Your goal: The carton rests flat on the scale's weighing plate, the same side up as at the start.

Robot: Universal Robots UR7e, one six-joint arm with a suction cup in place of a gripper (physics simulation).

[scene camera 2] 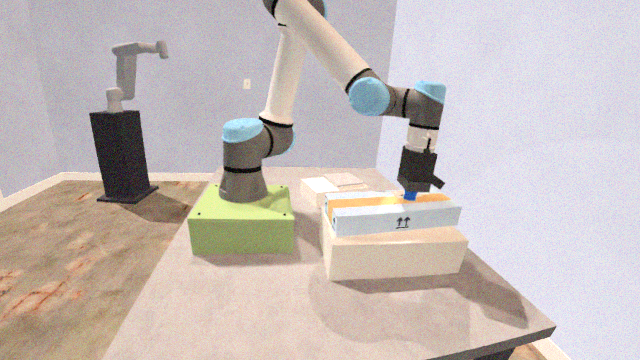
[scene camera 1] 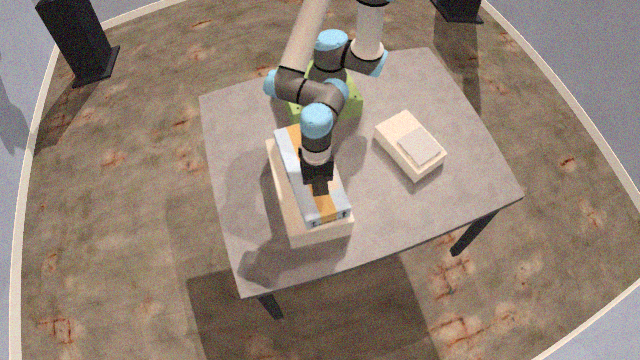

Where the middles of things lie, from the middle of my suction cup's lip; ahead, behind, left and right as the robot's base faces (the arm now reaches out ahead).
I see my suction cup 5 cm past the carton (scene camera 1: 316, 211), 4 cm above it and 1 cm to the left of it. The rest, counted from my suction cup: cream block (scene camera 2: 433, 251): 13 cm below, 5 cm behind, 2 cm to the right; then scale (scene camera 1: 402, 136): 38 cm to the left, 16 cm behind, 14 cm below.
